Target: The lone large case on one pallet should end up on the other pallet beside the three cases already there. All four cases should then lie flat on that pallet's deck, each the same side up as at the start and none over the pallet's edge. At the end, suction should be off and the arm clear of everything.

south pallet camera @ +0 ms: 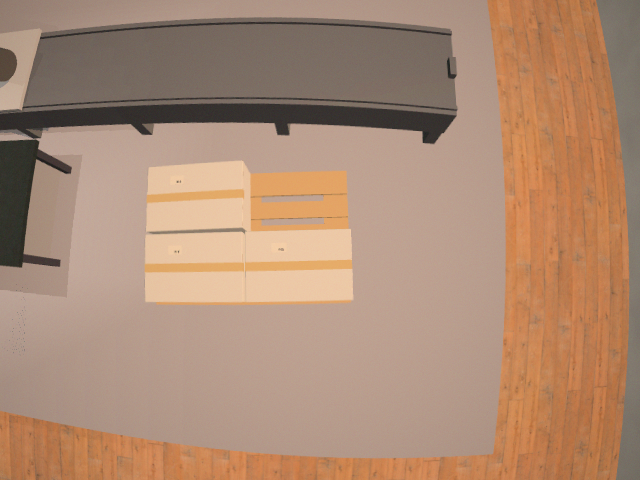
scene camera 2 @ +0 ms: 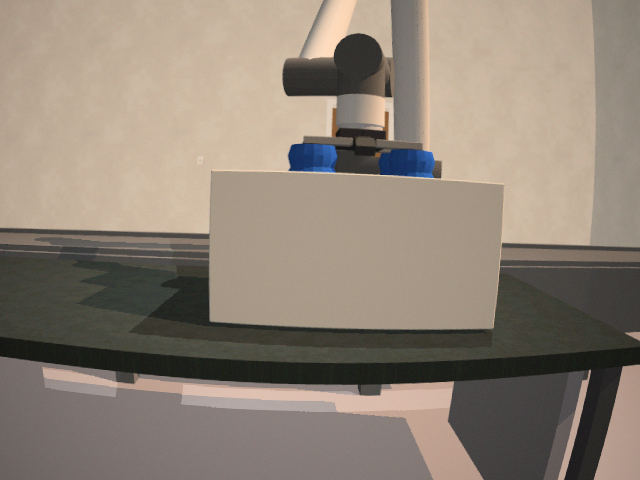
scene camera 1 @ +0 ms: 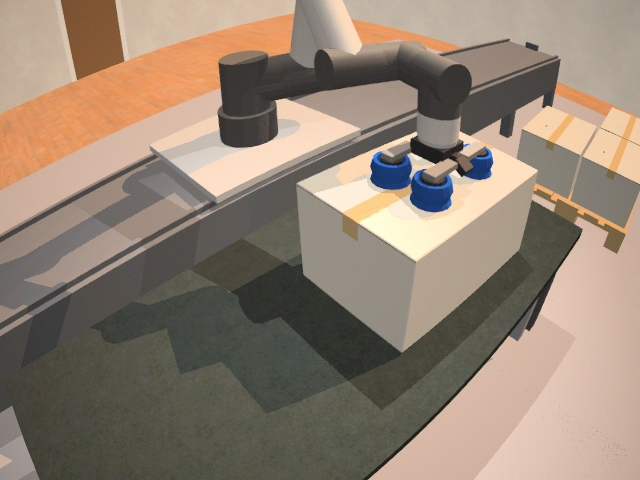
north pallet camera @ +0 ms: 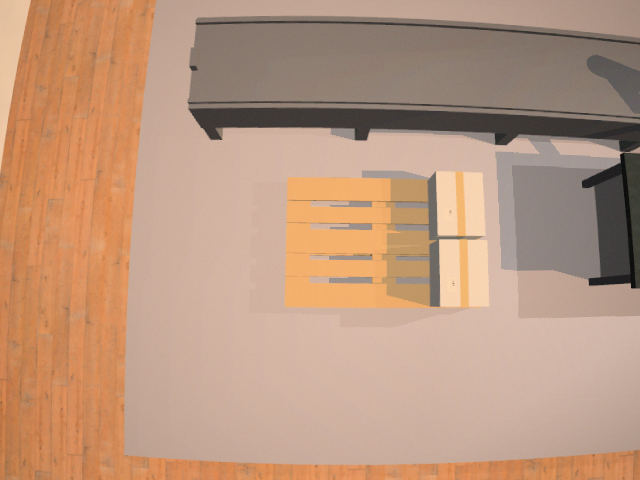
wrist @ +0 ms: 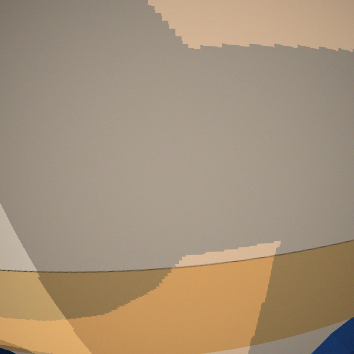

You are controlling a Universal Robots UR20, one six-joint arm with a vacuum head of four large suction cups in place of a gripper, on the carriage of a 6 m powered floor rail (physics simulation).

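Note:
The large case is upright and level, with a very small gap above the dark table. My suction head has its blue cups pressed on the case's top, across the tape, and is shut on it. In the wrist view, the case's top fills most of the picture. Three cases lie flat on the south pallet. Its upper right quarter shows bare slats beside them. The fourth cup is hidden in scene camera 1.
The north pallet holds two smaller cases at its right end. The long rail runs alongside. The arm's pale carriage stands on it next to the table. The south pallet's cases show beyond the table.

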